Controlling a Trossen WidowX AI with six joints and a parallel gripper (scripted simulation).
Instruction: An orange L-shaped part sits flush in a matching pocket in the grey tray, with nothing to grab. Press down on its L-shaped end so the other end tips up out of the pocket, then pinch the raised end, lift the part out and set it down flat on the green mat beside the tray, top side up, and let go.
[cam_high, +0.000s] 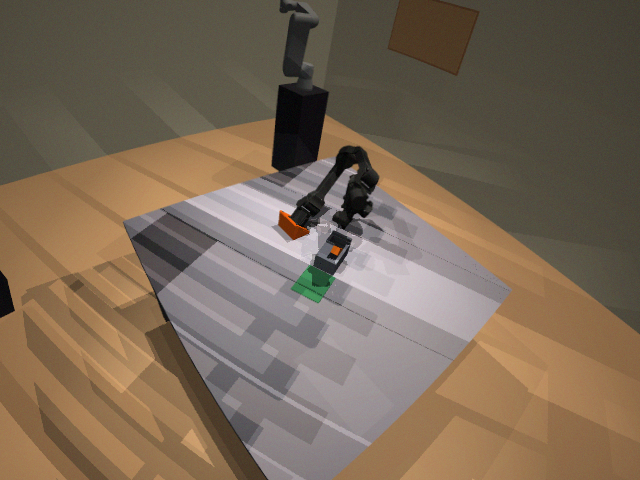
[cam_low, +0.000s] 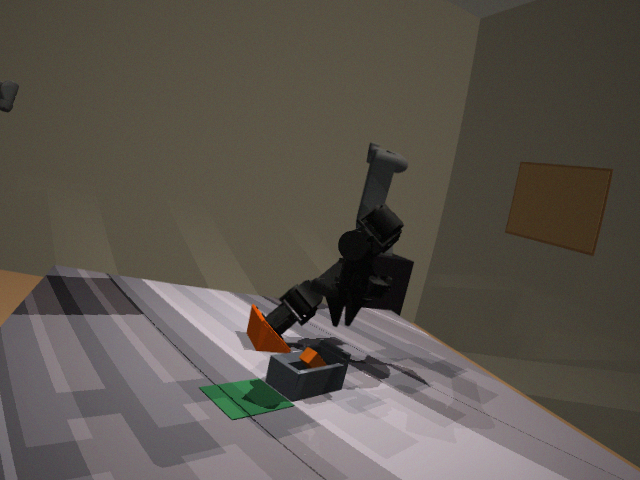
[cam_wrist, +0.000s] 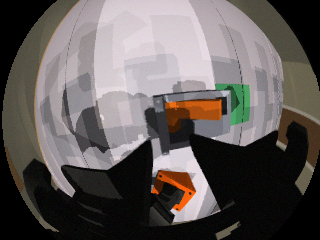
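The orange L-shaped part lies 10 cm below my gripper tip, 4 cm to the right of it and 1 cm ahead of it. Round my gripper tip: green mat 21 cm to the right, 16 cm below, 6 cm ahead.
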